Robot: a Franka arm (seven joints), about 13 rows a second.
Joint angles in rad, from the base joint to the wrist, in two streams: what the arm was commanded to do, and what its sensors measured. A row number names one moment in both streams.
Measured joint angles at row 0: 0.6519, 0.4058, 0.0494, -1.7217, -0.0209, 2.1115, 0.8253
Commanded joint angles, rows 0 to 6: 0.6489, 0.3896, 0.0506, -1.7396, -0.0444, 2.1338, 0.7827; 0.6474, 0.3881, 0.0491, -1.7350, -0.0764, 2.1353, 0.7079; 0.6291, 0.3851, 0.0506, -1.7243, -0.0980, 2.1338, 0.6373; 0.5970, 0.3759, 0.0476, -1.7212, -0.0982, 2.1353, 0.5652; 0.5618, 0.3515, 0.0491, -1.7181, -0.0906, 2.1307, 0.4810; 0.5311, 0.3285, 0.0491, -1.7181, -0.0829, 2.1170, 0.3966; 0.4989, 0.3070, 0.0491, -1.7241, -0.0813, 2.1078, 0.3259
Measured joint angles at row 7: 0.5604, 0.3688, 0.0385, -1.7046, -0.0755, 2.1222, 0.4519
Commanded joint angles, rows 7 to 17: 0.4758, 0.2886, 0.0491, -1.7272, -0.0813, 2.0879, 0.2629; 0.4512, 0.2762, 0.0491, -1.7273, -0.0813, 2.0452, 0.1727; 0.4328, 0.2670, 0.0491, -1.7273, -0.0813, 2.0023, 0.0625; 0.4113, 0.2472, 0.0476, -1.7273, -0.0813, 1.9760, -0.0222; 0.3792, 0.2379, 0.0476, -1.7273, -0.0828, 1.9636, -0.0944; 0.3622, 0.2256, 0.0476, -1.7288, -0.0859, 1.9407, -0.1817; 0.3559, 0.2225, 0.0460, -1.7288, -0.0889, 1.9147, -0.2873; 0.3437, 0.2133, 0.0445, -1.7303, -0.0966, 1.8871, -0.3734; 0.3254, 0.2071, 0.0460, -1.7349, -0.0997, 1.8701, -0.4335; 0.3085, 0.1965, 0.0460, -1.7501, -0.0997, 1.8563, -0.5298; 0.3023, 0.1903, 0.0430, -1.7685, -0.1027, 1.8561, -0.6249
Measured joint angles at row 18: 0.3263, 0.2299, 0.0348, -1.7138, -0.0807, 1.8593, -0.4784
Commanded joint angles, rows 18 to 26: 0.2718, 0.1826, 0.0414, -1.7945, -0.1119, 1.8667, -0.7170; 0.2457, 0.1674, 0.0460, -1.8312, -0.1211, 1.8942, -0.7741; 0.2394, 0.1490, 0.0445, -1.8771, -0.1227, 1.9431, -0.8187; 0.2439, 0.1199, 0.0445, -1.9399, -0.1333, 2.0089, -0.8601; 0.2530, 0.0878, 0.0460, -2.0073, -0.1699, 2.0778, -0.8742; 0.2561, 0.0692, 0.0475, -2.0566, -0.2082, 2.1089, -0.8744; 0.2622, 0.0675, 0.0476, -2.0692, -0.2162, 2.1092, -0.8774; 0.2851, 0.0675, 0.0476, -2.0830, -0.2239, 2.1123, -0.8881; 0.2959, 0.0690, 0.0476, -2.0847, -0.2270, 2.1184, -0.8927
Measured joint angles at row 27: 0.2804, 0.1093, 0.0448, -2.0346, -0.2039, 2.0893, -0.8580
